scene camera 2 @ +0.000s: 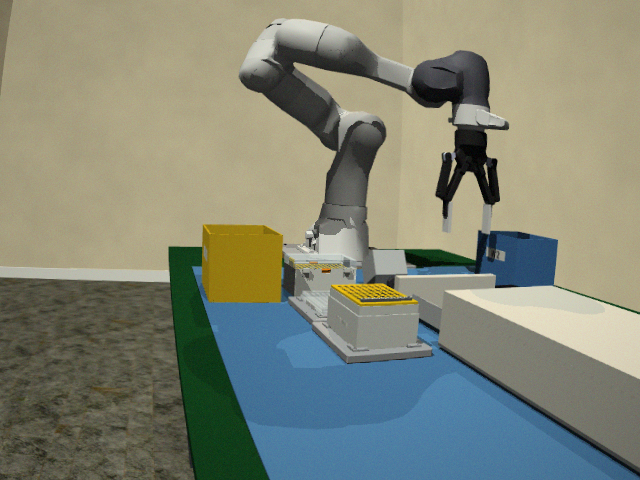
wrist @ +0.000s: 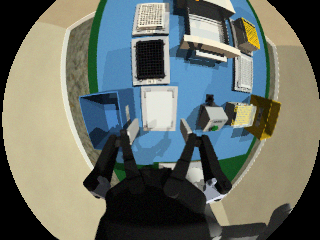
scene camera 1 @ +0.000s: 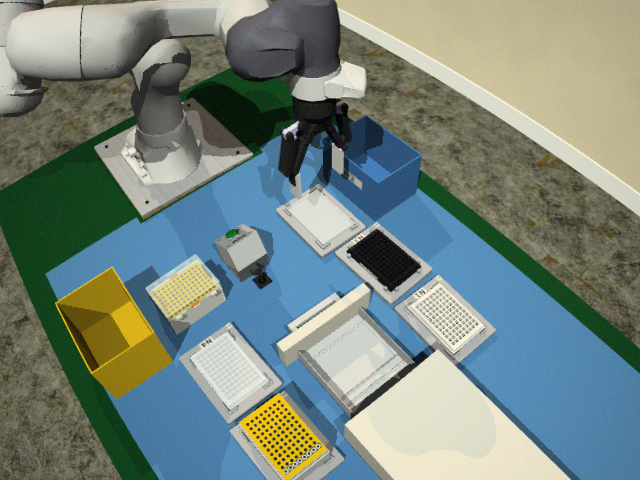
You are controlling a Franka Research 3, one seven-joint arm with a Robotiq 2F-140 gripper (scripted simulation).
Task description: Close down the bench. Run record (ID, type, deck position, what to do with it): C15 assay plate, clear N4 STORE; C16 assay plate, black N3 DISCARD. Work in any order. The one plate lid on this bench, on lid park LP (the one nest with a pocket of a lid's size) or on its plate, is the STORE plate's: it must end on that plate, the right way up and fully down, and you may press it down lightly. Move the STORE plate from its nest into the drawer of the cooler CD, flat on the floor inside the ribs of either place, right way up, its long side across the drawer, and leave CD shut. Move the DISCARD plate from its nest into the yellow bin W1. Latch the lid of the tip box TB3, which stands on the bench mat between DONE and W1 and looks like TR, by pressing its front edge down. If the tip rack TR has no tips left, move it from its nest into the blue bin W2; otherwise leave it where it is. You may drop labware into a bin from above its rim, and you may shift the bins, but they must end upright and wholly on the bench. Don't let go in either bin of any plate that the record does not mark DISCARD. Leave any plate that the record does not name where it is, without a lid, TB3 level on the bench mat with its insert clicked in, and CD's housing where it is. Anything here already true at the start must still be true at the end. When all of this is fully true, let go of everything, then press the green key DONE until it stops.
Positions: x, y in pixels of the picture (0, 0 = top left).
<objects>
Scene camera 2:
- my gripper: 466, 232
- yellow bin W1: 236, 267
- blue bin W2: 530, 260
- cooler CD: 564, 353
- tip rack TR: 391, 320
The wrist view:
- my gripper: 159, 123
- black plate: 155, 47
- yellow bin W1: 263, 125
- blue bin W2: 101, 113
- plate lid: 159, 104
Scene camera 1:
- my gripper: 317, 182
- black plate: 403, 266
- yellow bin W1: 100, 317
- blue bin W2: 375, 179
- cooler CD: 435, 415
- white plate: 439, 311
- plate lid: 320, 217
</objects>
